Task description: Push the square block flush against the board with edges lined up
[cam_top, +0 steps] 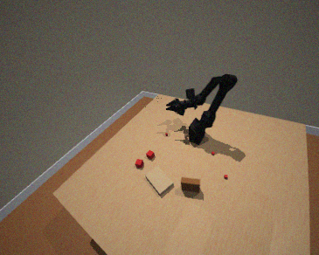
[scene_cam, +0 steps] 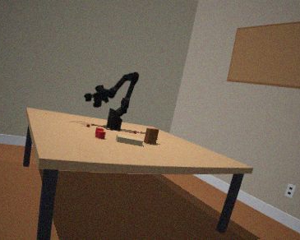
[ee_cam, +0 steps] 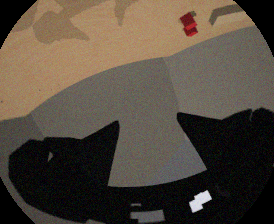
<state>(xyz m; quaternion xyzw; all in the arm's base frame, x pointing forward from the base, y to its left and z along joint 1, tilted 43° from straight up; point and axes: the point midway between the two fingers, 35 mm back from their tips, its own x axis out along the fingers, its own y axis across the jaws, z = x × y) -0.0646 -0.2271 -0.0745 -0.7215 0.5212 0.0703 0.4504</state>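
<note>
My gripper tip is 420 mm short of the square block, 320 mm to the right of it and 170 mm above it. Also, from my gripper tip: pale board (450 mm ahead, 200 mm below, 130 mm to the left).
</note>
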